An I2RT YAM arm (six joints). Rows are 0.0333 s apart.
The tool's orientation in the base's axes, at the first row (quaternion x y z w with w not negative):
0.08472, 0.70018, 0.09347, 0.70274
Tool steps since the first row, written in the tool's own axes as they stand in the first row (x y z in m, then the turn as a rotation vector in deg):
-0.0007, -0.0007, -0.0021, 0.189, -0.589, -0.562
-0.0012, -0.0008, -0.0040, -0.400, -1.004, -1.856
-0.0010, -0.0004, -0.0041, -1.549, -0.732, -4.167
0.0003, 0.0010, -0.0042, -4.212, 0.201, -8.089
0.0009, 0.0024, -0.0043, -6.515, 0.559, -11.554
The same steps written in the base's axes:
-0.0021, -0.0009, 0.0005, -0.554, -0.530, -0.333
-0.0040, -0.0011, 0.0009, -1.844, -1.094, 0.127
-0.0041, -0.0007, 0.0008, -4.160, -1.145, 1.295
-0.0042, 0.0010, -0.0001, -8.099, -0.954, 4.087
-0.0043, 0.0025, -0.0003, -11.573, -1.224, 6.388

